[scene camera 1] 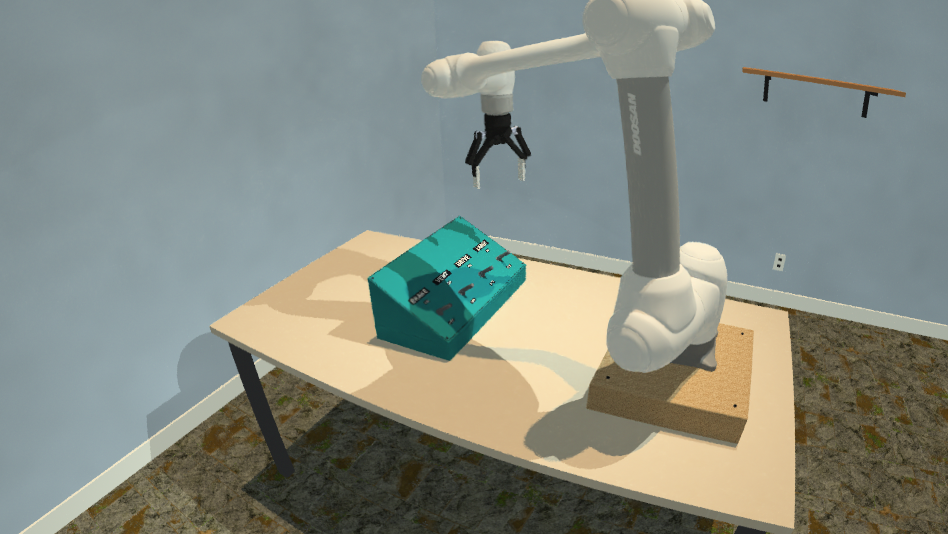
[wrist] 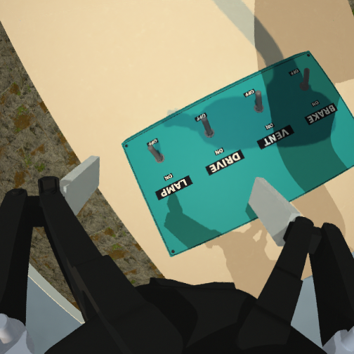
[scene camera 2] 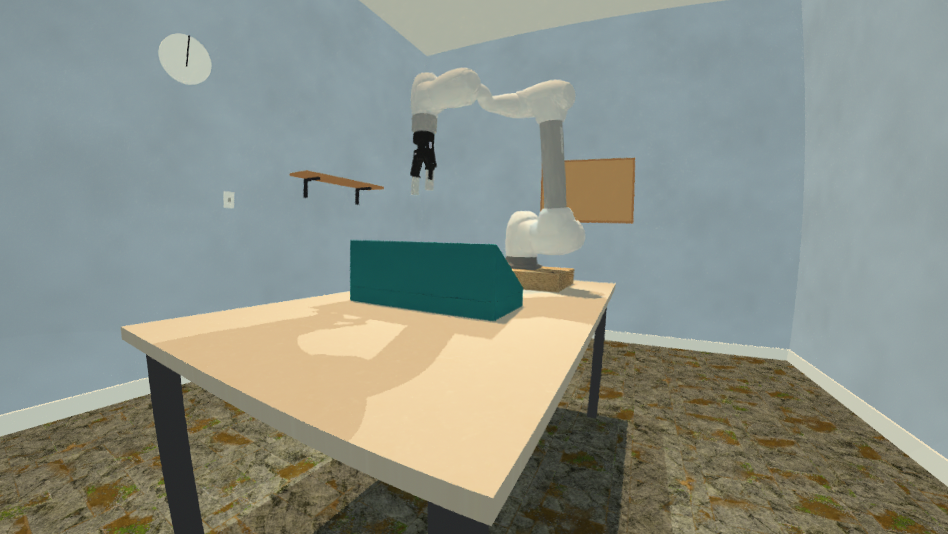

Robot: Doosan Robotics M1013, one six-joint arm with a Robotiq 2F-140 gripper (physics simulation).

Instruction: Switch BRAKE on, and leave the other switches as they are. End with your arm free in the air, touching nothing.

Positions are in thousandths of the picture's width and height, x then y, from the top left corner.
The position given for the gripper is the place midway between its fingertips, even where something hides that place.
Note:
In view: the gripper (scene camera 1: 527, 344) and a teal switch box (scene camera 1: 429, 551).
The gripper is seen too in the wrist view (wrist: 501, 510) and in scene camera 2 (scene camera 2: 445, 360). The teal switch box is seen too in the wrist view (wrist: 564, 535) and in scene camera 2 (scene camera 2: 502, 527).

